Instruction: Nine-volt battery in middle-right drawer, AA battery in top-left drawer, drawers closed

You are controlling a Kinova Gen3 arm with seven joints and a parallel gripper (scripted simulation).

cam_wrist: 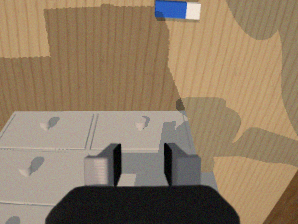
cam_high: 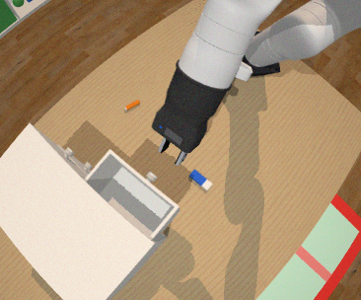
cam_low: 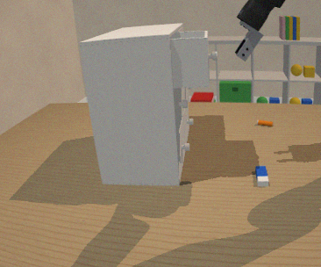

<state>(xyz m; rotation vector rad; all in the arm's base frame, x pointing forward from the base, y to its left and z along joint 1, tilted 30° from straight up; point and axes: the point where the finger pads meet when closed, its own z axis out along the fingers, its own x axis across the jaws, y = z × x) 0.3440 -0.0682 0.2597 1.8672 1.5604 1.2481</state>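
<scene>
Right now the orange AA battery is 9 cm behind my hand, 26 cm to the right of it and 27 cm below it. Also, from my hand: blue-and-white nine-volt battery 4 cm behind, 6 cm to the left, 27 cm below.
</scene>
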